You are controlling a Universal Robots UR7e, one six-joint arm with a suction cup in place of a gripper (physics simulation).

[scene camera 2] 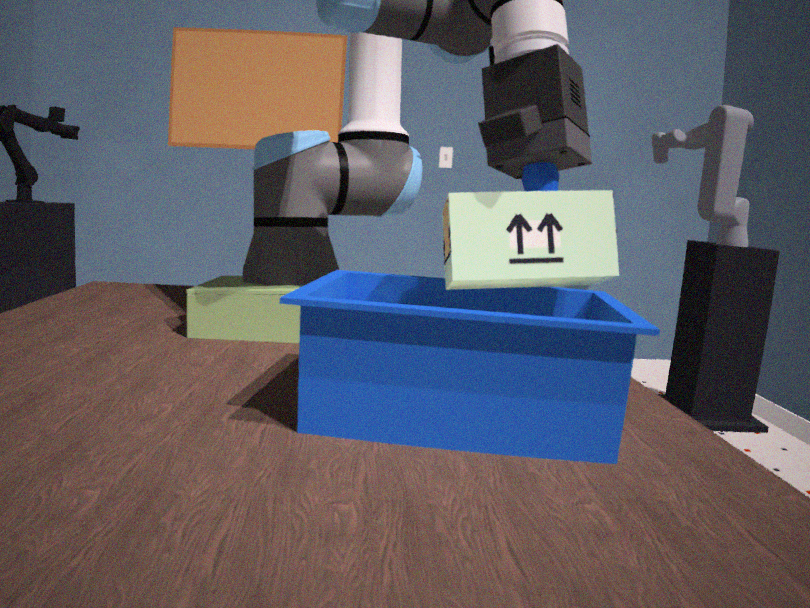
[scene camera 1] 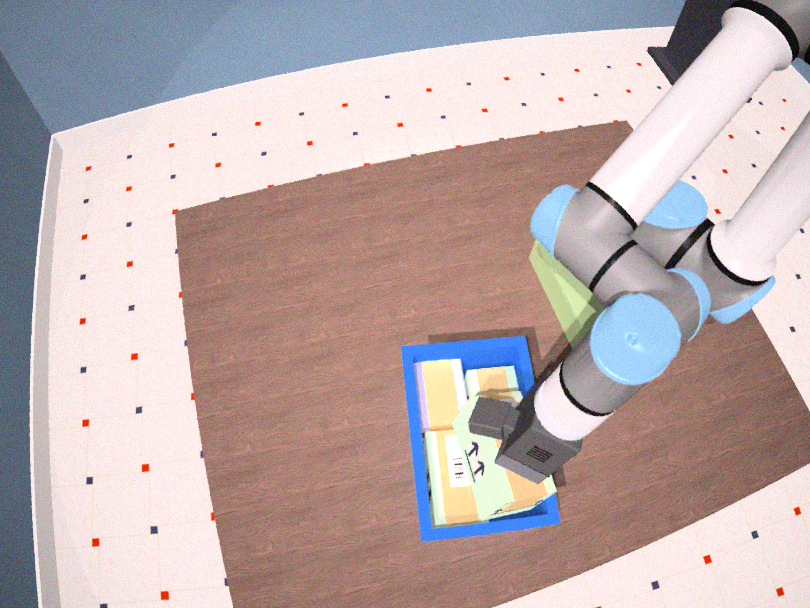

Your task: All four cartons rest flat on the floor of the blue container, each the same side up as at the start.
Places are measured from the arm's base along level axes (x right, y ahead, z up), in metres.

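Where they show: hand, its tool point: (scene camera 2: pixel 543 213); arm's base, origin of its link: (scene camera 2: pixel 291 280).
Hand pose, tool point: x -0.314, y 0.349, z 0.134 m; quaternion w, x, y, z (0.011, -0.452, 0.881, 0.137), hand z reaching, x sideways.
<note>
Each offset is from my tool point to the top centre of the thing. Level surfaces: height alone.
The blue container {dx +0.067, dy +0.016, dz -0.080 m} (scene camera 1: pixel 413 418) (scene camera 2: pixel 457 392) stands on the brown table. Inside it, in scene camera 1, are a tan carton with a lilac side {dx +0.149, dy +0.052, dz -0.110 m} (scene camera 1: pixel 443 392) at the upper left, a small green-and-tan carton {dx +0.121, dy -0.032, dz -0.111 m} (scene camera 1: pixel 490 378) at the upper right, and a green-and-tan carton with a barcode label {dx +0.012, dy +0.056, dz -0.110 m} (scene camera 1: pixel 448 500) at the lower left. My suction gripper (scene camera 1: pixel 537 452) (scene camera 2: pixel 540 176) is shut on the pale green carton with two up arrows {dx +0.015, dy +0.002, dz +0.026 m} (scene camera 1: pixel 480 484) (scene camera 2: pixel 477 235). That carton hangs over the container, its lower edge near rim height, slightly tilted and turned against the walls. Its top is partly hidden.
A green box (scene camera 1: pixel 562 294) (scene camera 2: pixel 242 314) stands beside the arm's base. The brown table {dz -0.200 m} (scene camera 1: pixel 294 327) (scene camera 2: pixel 392 523) surrounds the container. A grey robot arm on a dark pedestal (scene camera 2: pixel 719 327) stands at the right, and a black arm (scene camera 2: pixel 22 163) stands at the left.
</note>
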